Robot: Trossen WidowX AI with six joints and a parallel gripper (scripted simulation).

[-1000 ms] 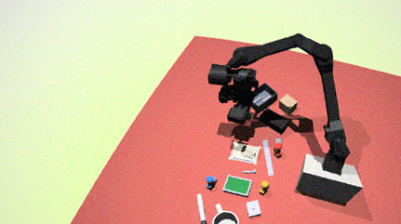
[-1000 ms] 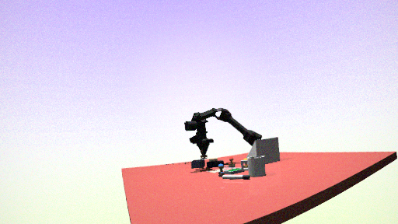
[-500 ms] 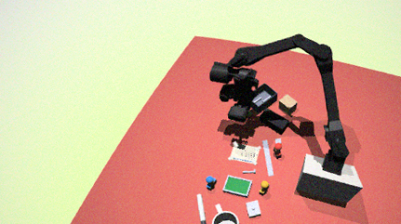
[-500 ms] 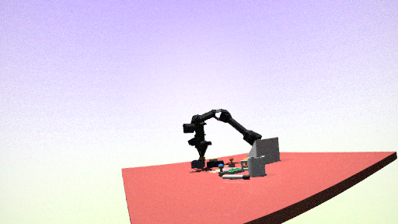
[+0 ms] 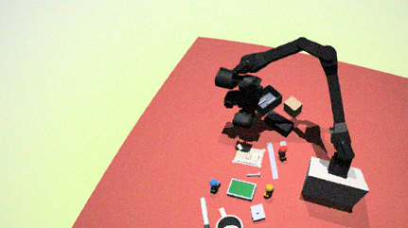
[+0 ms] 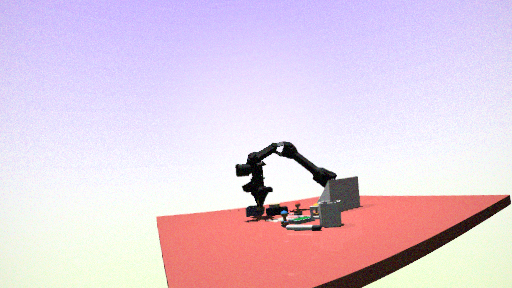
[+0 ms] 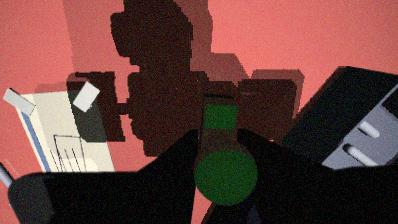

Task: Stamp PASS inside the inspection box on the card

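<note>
Right now my gripper tip is right at the green stamp. From my gripper tip the other things lie so: white card (12 cm to the left, 5 cm below, 5 cm behind); then black box (10 cm behind, 5 cm to the right, 3 cm below); then grey ruler (14 cm behind, 11 cm to the left, 5 cm below).
</note>
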